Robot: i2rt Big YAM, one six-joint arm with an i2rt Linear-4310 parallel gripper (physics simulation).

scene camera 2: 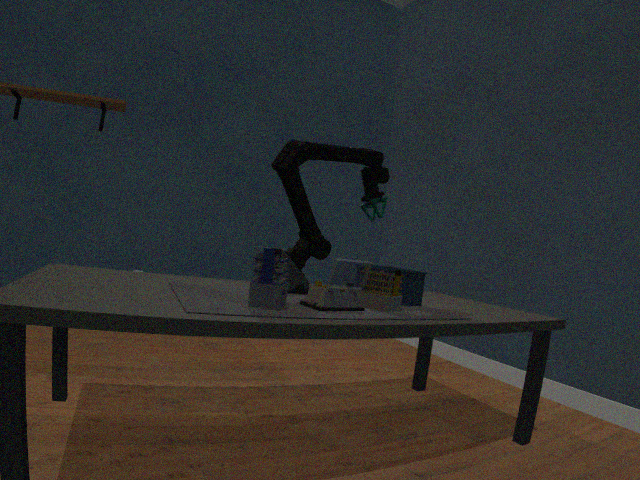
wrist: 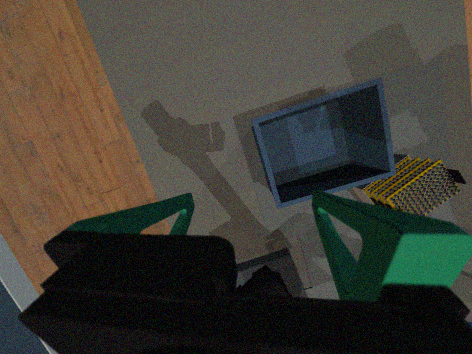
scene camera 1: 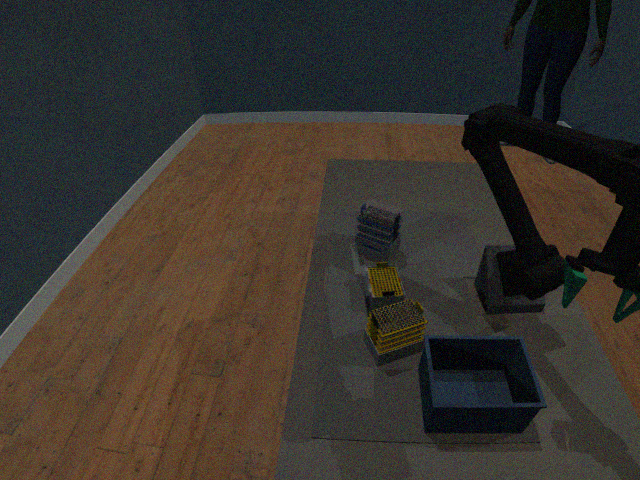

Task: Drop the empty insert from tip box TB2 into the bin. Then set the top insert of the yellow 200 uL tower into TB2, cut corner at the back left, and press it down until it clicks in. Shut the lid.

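Note:
My gripper point(scene camera 1: 590, 312) point(scene camera 2: 376, 215) point(wrist: 249, 198) is open and empty, high above the table and to the arm's side of the bin. The blue bin point(scene camera 1: 478, 419) point(scene camera 2: 415, 288) point(wrist: 268, 166) stands open at the top, and no insert shows in it. Tip box TB2 point(scene camera 1: 385, 301) point(scene camera 2: 342, 296) holds a yellow insert point(scene camera 1: 385, 281), seen from above in scene camera 1. Its clear lid point(scene camera 2: 351, 271) stands upright behind it. The yellow tower point(scene camera 1: 399, 335) point(scene camera 2: 381, 282) point(wrist: 417, 189) stands between TB2 and the bin, with several stacked inserts on a grey base. The cut corners are too small to tell.
A blue-purple tower point(scene camera 1: 378, 228) point(scene camera 2: 268, 279) stands beyond TB2, away from the bin. The arm's base point(scene camera 1: 488, 289) is across the table from the boxes. A flat dark piece point(scene camera 2: 333, 306) lies in front of TB2. A person point(scene camera 1: 553, 62) stands beyond the table.

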